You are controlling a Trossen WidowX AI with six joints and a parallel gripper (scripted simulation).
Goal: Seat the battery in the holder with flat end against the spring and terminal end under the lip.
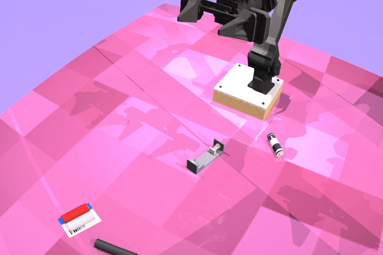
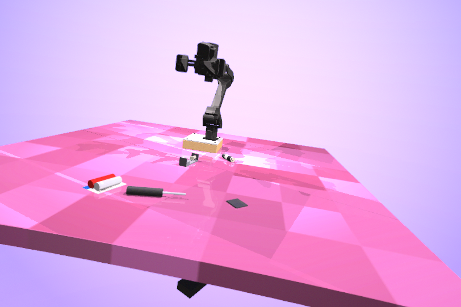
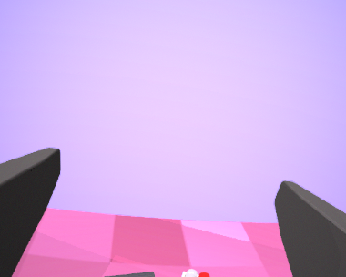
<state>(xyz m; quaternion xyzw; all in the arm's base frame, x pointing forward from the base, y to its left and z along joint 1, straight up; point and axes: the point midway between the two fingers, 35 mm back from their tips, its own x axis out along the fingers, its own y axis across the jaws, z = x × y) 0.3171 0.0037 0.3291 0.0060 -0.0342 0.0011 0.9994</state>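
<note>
Now: gripper tip 360 mm above the battery, 190 mm past it and 130 mm to the right of it. From my gripper tip the other things lie so: black-handled screwdriver: 360 mm below, 270 mm ahead, 50 mm to the left; then dark plate: 370 mm below, 250 mm to the left, 210 mm ahead; then blister card: 370 mm below, 280 mm ahead, 100 mm to the right.
</note>
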